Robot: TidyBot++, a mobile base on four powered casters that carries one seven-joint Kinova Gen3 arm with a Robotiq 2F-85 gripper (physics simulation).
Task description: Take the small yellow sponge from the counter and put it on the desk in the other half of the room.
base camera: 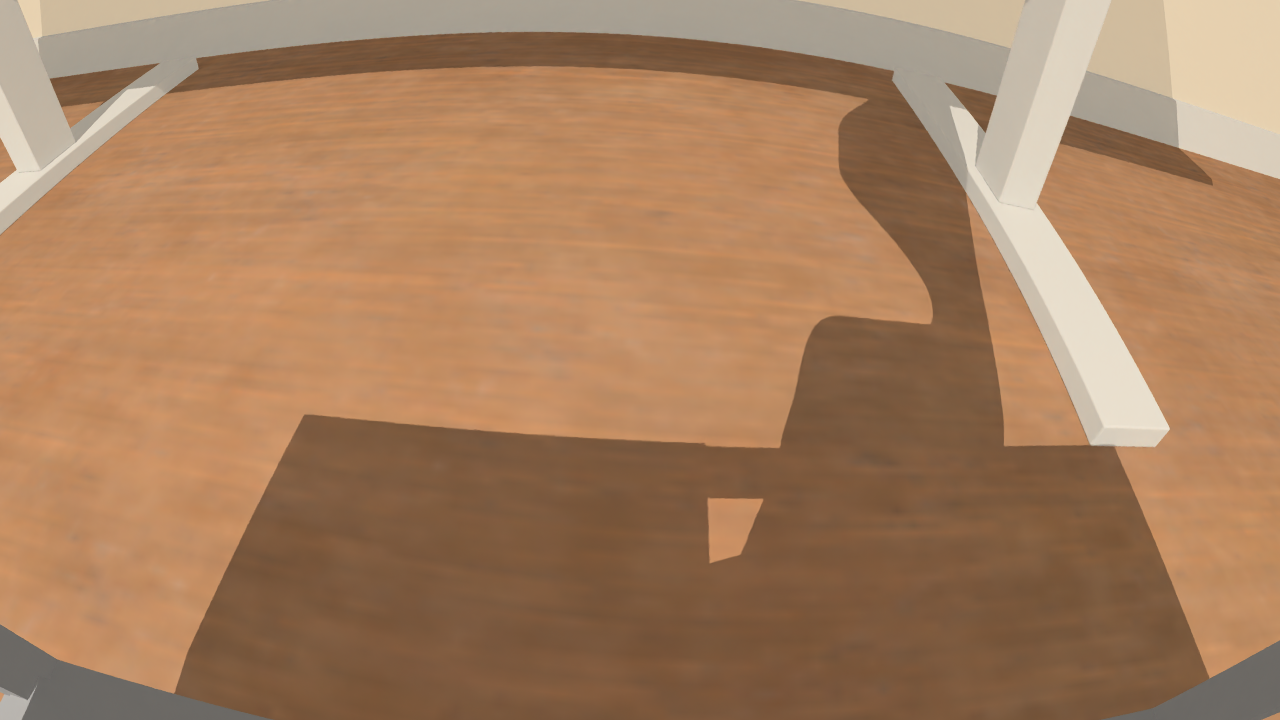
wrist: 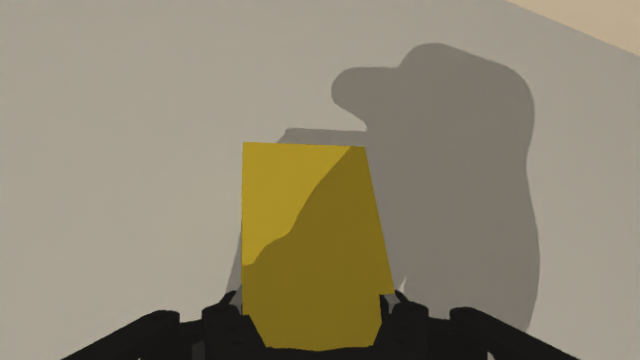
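Note:
My gripper (wrist: pixel 313 300) is shut on the yellow sponge (wrist: pixel 310 220), with one black finger on each side of it at the bottom of the wrist view. The sponge points away from the fingers, over the light grey-beige desk top (wrist: pixel 125 125). The shadow of the gripper and the sponge falls on that surface, close beside and beyond the sponge. Whether the sponge's underside touches the surface is hidden. In the base camera view, the desk's white legs (base camera: pixel 1042 107) (base camera: pixel 31 107) show at the right and left. The gripper and sponge do not show in that view.
A white foot bar (base camera: pixel 1074 295) of the desk runs along the wooden floor (base camera: pixel 537 250) at the right. A grey skirting board (base camera: pixel 537 17) and the wall stand behind. In the wrist view the surface's edge crosses the top right corner. The base's dark rim (base camera: pixel 134 694) shows at the bottom.

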